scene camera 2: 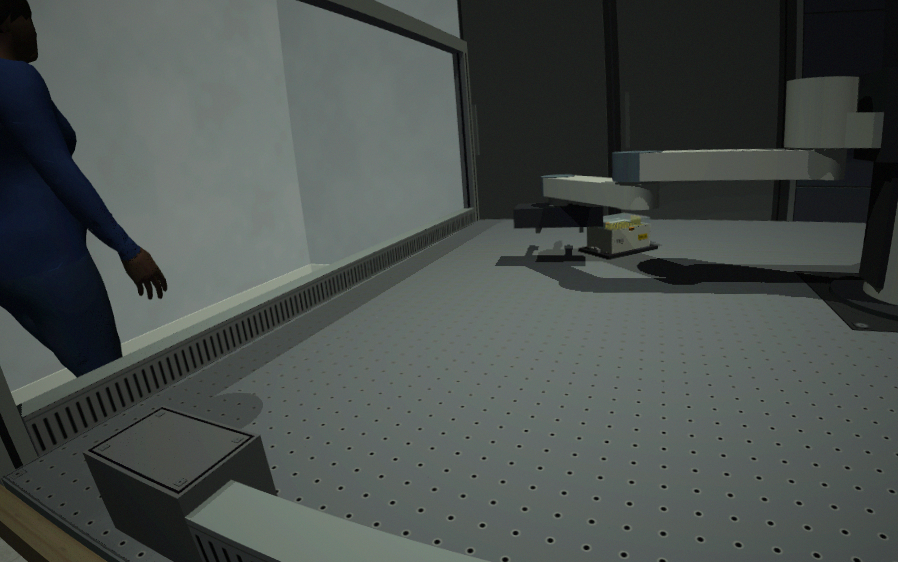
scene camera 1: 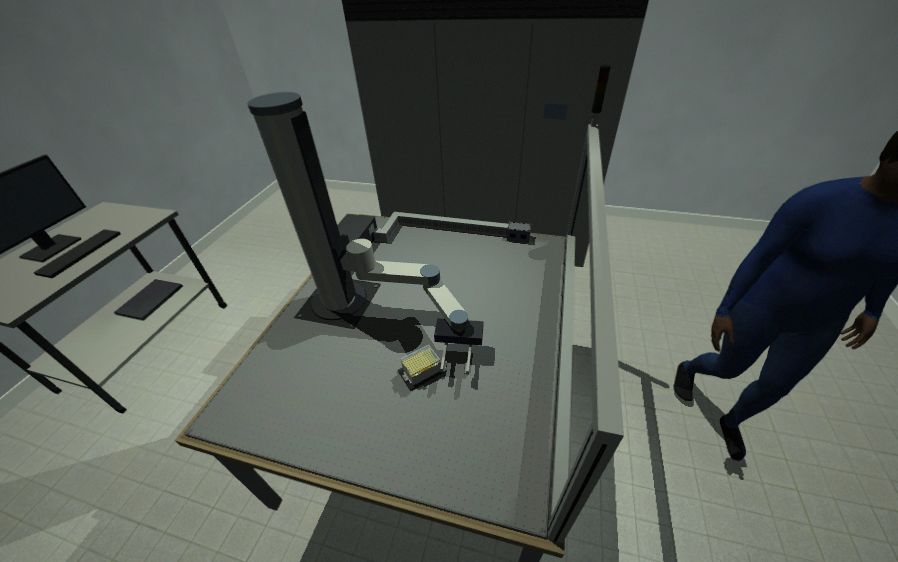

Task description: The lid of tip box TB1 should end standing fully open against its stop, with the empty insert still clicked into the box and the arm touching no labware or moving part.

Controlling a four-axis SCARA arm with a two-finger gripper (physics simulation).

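Seen in the pictures: gripper, fingertip midpoint: [scene camera 1: 454, 371]; arm's base at its link origin: [scene camera 1: 339, 302].
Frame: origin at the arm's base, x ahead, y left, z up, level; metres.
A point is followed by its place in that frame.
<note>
Tip box TB1 [scene camera 1: 423, 377] @(z 0.036, x 0.522, y -0.327 m) [scene camera 2: 619, 241] @(z 0.046, x 0.495, y -0.230 m) is a small pale box with a yellow insert [scene camera 1: 420, 363] @(z 0.070, x 0.502, y -0.293 m) in its top. It stands upright on a dark base. A pale, see-through part, seemingly the lid [scene camera 2: 625, 217] @(z 0.090, x 0.485, y -0.291 m), shows over the yellow in the scene camera 2 view. Its angle and whether it rests on a stop are too small to tell, as is how the insert sits. My gripper [scene camera 1: 455, 369] @(z 0.087, x 0.638, y -0.310 m) [scene camera 2: 560, 230] @(z 0.087, x 0.638, y -0.310 m) is shut with nothing between its fingers, which stand a little apart even so. It hangs beside the box, one finger close to the box's right end in the scene camera 1 view. Contact cannot be told.
The arm's column [scene camera 1: 298, 198] @(z 0.586, x 0.025, y -0.070 m) stands at the left of the table [scene camera 1: 370, 430] @(z 0.013, x 0.404, y -0.556 m). A framed glass screen [scene camera 1: 603, 298] @(z 0.620, x 1.024, y -0.403 m) [scene camera 2: 466, 132] @(z 0.317, x 1.014, y -0.685 m) runs along the right side. A duct [scene camera 1: 450, 221] @(z 0.068, x 0.364, y 0.673 m) with a dark block [scene camera 1: 518, 231] @(z 0.081, x 0.750, y 0.630 m) lies at the back. A person [scene camera 1: 811, 265] [scene camera 2: 49, 198] is beyond the screen.
</note>
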